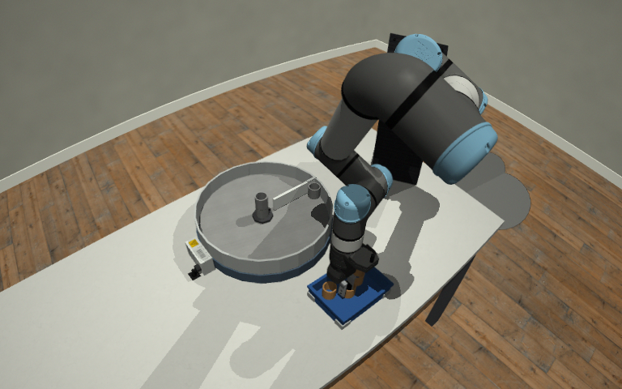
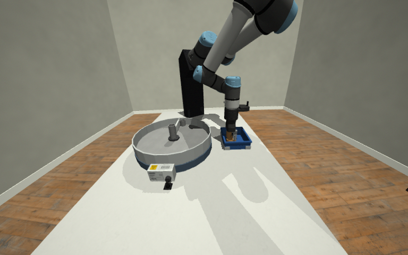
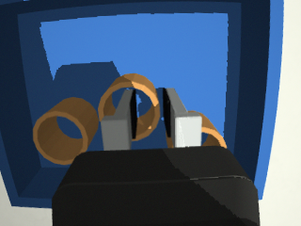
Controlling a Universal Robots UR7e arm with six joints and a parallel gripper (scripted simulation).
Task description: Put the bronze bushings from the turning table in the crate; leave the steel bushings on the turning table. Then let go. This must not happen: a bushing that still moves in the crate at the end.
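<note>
The blue crate lies 20 mm behind my hand and 20 mm below it. From my hand the other things lie so: round turning table: 170 mm ahead, 300 mm to the right, 10 mm above.
</note>
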